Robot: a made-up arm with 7 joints. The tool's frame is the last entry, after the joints.
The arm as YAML. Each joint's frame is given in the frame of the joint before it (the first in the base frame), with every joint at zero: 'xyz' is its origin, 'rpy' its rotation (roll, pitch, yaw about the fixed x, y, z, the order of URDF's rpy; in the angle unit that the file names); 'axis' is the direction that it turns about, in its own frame. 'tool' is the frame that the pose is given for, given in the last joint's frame.
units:
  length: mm
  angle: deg
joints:
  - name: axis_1
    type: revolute
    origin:
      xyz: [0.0, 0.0, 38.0]
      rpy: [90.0, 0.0, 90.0]
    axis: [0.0, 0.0, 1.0]
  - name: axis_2
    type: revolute
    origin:
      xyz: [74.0, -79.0, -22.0]
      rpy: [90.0, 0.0, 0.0]
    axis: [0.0, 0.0, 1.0]
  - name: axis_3
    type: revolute
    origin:
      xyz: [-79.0, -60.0, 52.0]
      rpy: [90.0, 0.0, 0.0]
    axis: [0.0, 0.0, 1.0]
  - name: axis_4
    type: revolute
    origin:
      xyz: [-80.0, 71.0, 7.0]
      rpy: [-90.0, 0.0, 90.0]
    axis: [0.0, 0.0, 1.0]
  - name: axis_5
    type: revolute
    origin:
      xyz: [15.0, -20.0, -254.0]
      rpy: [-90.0, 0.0, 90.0]
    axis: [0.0, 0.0, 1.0]
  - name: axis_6
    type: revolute
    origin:
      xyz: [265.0, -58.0, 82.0]
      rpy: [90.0, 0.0, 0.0]
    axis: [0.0, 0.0, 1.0]
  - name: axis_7
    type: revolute
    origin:
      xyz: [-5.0, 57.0, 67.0]
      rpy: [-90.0, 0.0, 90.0]
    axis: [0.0, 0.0, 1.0]
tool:
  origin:
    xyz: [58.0, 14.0, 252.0]
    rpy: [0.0, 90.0, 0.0]
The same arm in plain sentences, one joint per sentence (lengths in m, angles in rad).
The arm has seven revolute joints in a row. What follows holds with every joint at zero, and every direction is one of the base frame's. The first joint sits 0.038 m along +z from the base frame's origin and turns about +x. The second joint sits 0.022 m along -x and 0.074 m along +y and 0.079 m along -z from the first joint and turns about -z. The third joint sits 0.06 m along -x and 0.079 m along -y and 0.052 m along -z from the second joint and turns about -x. The fourth joint sits 0.007 m along -x and 0.08 m along -y and 0.071 m along -z from the third joint and turns about -y. The fifth joint sits 0.02 m along -x and 0.254 m along +y and 0.015 m along -z from the fourth joint and turns about +z. The sixth joint sits 0.265 m along +x and 0.058 m along -y and 0.082 m along +z from the fifth joint and turns about -y. The seventh joint sits 0.005 m along -x and 0.067 m along -y and 0.057 m along +z from the sixth joint and turns about -x. The tool frame, which is the frame that the pose is given for, sits 0.252 m along -x and 0.014 m along +y and 0.058 m along +z from the seventh joint; its axes are parallel to the base frame's.
